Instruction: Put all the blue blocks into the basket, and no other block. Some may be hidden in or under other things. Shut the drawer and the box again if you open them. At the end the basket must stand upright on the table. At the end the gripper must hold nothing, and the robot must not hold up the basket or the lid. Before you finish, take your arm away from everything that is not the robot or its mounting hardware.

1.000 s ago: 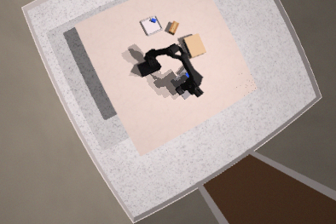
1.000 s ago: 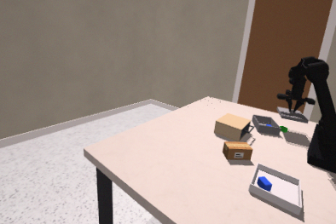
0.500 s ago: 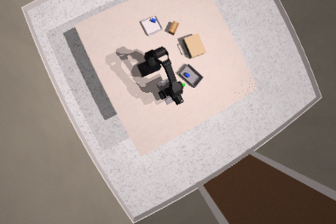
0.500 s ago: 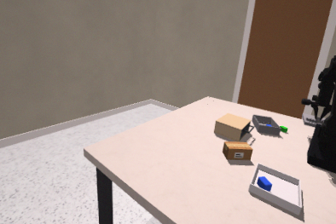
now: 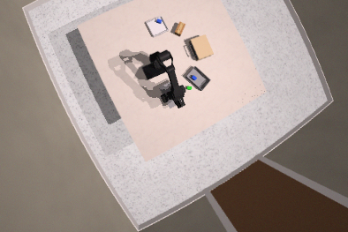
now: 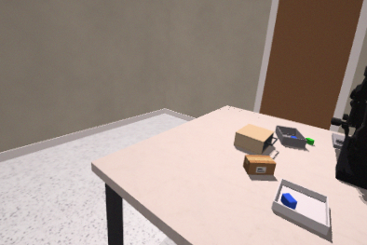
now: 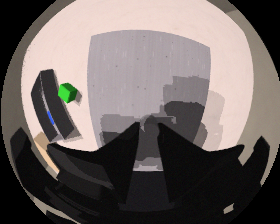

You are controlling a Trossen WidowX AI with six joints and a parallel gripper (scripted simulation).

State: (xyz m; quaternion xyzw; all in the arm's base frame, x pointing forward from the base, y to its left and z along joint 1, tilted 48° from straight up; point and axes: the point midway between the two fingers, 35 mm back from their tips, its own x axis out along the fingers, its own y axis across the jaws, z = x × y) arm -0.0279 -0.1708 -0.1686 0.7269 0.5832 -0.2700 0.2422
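My hand is 27 cm short of the grey box, 2 cm to the left of it and 10 cm above it. Round my hand: tan drawer unit 44 cm ahead, 19 cm to the left, 8 cm below; grey lid 4 cm below; green block 16 cm ahead, 4 cm to the right, 10 cm below.
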